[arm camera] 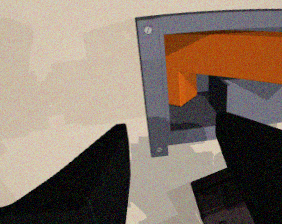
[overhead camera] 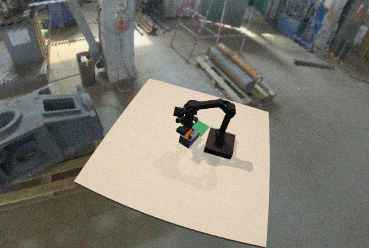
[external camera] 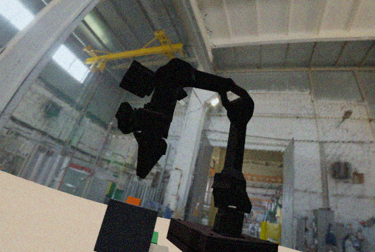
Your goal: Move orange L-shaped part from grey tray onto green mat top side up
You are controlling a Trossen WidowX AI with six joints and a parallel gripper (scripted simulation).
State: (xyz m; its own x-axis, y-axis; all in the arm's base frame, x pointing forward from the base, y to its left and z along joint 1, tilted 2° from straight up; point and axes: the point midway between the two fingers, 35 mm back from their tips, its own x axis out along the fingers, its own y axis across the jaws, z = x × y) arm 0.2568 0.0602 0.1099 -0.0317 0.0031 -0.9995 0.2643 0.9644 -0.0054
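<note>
The orange L-shaped part is 20 mm behind my gripper tip, 40 mm to the right of it and 100 mm below it. From my gripper tip the other things lie so: green mat 60 mm behind, 210 mm to the right, 150 mm below.
</note>
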